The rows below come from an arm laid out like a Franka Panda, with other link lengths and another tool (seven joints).
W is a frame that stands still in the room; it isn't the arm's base.
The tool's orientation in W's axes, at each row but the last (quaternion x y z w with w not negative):
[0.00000 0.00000 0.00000 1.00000]
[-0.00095 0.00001 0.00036 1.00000]
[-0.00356 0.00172 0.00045 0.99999]
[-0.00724 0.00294 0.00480 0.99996]
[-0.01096 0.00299 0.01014 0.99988]
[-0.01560 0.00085 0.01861 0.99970]
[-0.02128 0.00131 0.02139 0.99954]
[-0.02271 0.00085 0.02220 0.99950]
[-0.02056 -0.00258 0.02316 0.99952]
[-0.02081 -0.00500 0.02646 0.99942]
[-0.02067 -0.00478 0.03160 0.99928]
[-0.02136 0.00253 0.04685 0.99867]
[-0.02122 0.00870 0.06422 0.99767]
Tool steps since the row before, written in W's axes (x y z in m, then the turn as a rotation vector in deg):
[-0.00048 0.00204 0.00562 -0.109 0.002 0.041]
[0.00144 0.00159 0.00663 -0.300 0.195 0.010]
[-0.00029 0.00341 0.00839 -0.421 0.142 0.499]
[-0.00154 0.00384 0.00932 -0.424 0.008 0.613]
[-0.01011 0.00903 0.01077 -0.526 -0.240 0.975]
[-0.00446 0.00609 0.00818 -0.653 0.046 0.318]
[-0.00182 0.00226 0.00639 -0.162 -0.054 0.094]
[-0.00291 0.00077 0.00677 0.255 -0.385 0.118]
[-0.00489 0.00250 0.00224 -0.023 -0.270 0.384]
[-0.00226 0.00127 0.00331 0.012 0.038 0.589]
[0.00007 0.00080 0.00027 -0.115 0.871 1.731]
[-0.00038 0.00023 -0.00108 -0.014 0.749 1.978]
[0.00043 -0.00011 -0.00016 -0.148 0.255 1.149]
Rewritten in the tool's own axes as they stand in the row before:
[-0.00048 0.00204 0.00562 -0.109 0.002 0.041]
[0.00144 0.00158 0.00663 -0.300 0.195 0.010]
[-0.00032 0.00335 0.00841 -0.423 0.139 0.499]
[-0.00156 0.00372 0.00937 -0.428 0.003 0.611]
[-0.00999 0.00900 0.01091 -0.537 -0.251 0.966]
[-0.00425 0.00599 0.00836 -0.652 0.060 0.319]
[-0.00174 0.00206 0.00648 -0.164 -0.051 0.091]
[-0.00289 0.00059 0.00680 0.237 -0.401 0.101]
[-0.00476 0.00263 0.00237 -0.034 -0.284 0.373]
[-0.00216 0.00125 0.00338 0.019 0.013 0.590]
[0.00012 0.00078 0.00030 -0.045 0.804 1.766]
[-0.00035 0.00031 -0.00107 0.042 0.662 2.008]
[0.00042 -0.00016 -0.00016 -0.137 0.224 1.157]

